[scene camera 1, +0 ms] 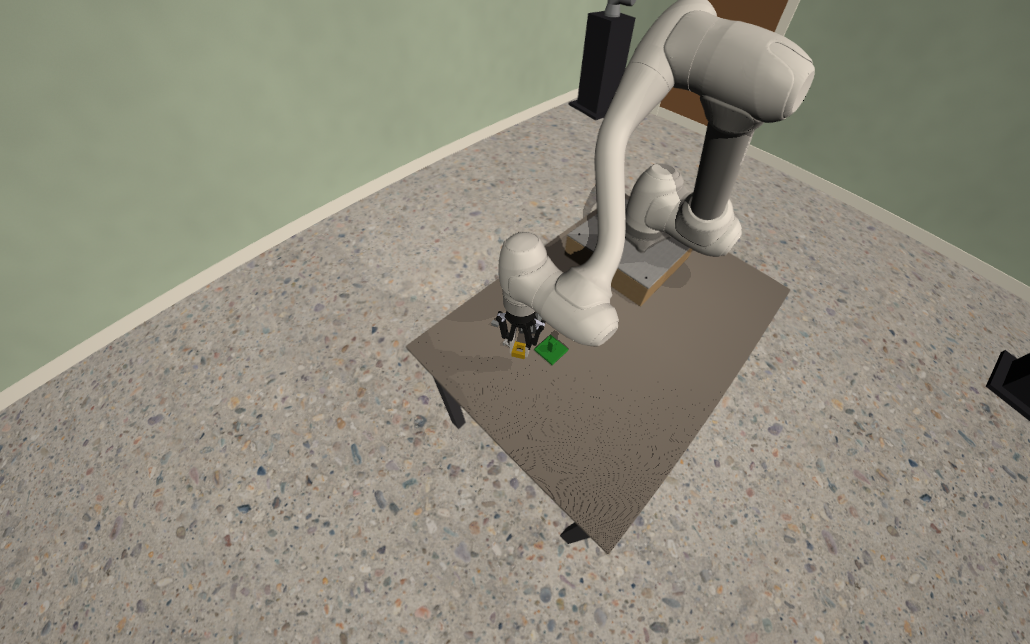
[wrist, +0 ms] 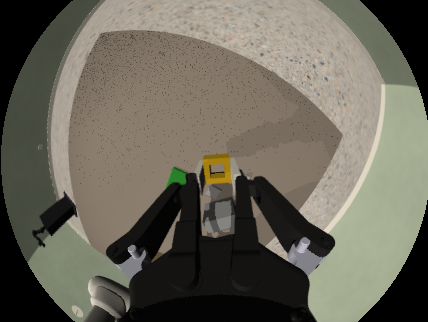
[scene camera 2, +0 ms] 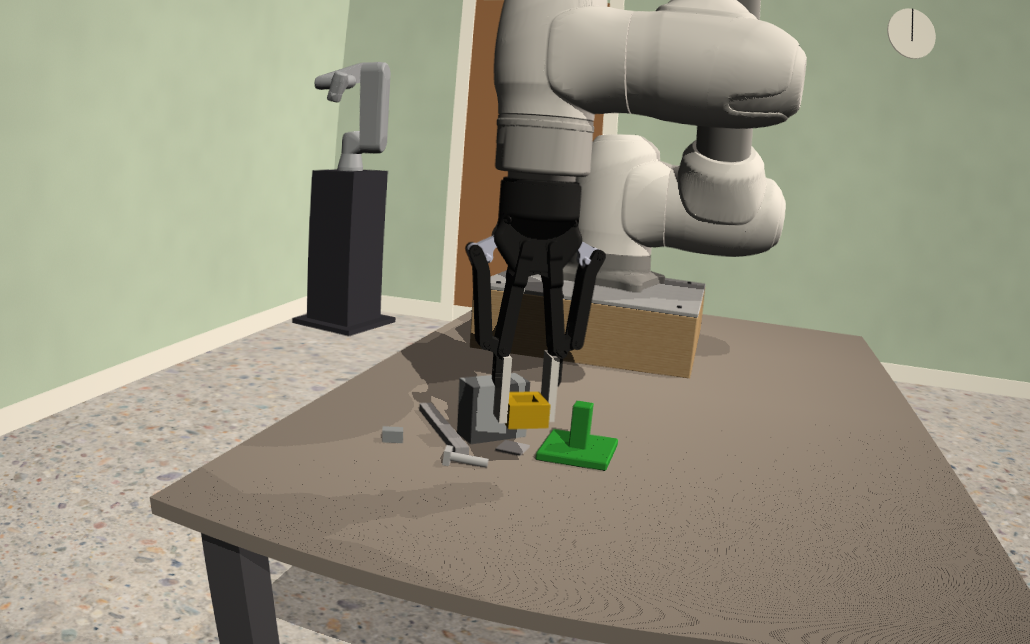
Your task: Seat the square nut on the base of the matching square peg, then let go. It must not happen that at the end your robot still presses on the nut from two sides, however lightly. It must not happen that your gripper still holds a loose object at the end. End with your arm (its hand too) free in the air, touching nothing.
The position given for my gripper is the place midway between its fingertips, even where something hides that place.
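Observation:
Scene camera 2 gives you my gripper (scene camera 2: 523, 417), along with a grey block (scene camera 2: 476, 423) and a grey bar (scene camera 2: 450, 437). In scene camera 1 you'd see my gripper again (scene camera 1: 519, 351). And the wrist view has both my gripper (wrist: 217, 166) and the grey block (wrist: 219, 215).

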